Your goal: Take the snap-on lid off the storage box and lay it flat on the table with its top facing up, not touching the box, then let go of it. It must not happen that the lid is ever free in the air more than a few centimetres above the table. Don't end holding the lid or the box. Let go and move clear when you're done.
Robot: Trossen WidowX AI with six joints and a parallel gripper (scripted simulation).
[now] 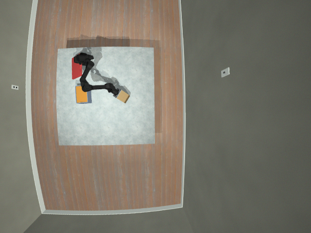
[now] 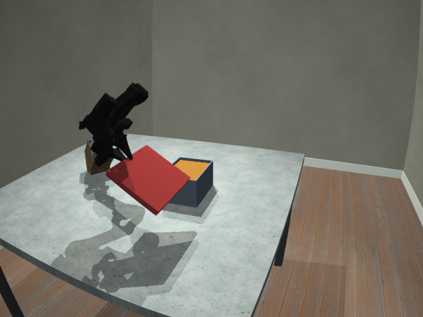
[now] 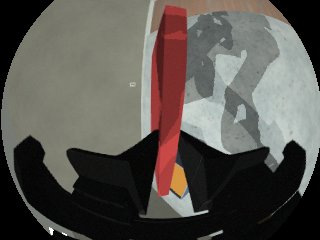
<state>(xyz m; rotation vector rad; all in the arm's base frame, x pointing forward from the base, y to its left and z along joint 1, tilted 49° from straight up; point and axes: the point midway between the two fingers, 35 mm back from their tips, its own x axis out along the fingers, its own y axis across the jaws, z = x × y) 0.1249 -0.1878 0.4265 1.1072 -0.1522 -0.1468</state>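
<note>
The red lid is 9 cm ahead of my hand, 2 cm to the right of it and 6 cm below it. Also, from my hand: storage box: 17 cm ahead, 26 cm to the left, 20 cm below.
</note>
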